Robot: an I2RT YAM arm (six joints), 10 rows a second.
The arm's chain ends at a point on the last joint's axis. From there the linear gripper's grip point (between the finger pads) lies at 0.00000 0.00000 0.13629 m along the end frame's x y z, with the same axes.
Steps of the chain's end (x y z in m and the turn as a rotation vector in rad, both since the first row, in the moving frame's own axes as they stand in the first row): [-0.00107, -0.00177, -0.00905, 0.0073, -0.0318, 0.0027]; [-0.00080, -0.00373, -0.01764, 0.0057, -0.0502, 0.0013]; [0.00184, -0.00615, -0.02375, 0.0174, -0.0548, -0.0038]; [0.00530, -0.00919, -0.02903, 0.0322, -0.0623, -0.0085]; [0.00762, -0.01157, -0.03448, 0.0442, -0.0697, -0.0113]
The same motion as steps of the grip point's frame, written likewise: [-0.00540, -0.00277, -0.00912, 0.0073, -0.0318, 0.0027]; [-0.00764, -0.00451, -0.01781, 0.0057, -0.0502, 0.0013]; [-0.00563, -0.00851, -0.02398, 0.0174, -0.0548, -0.0038]; [-0.00320, -0.01354, -0.02937, 0.0322, -0.0623, -0.0085]; [-0.00190, -0.01753, -0.03494, 0.0442, -0.0697, -0.0113]
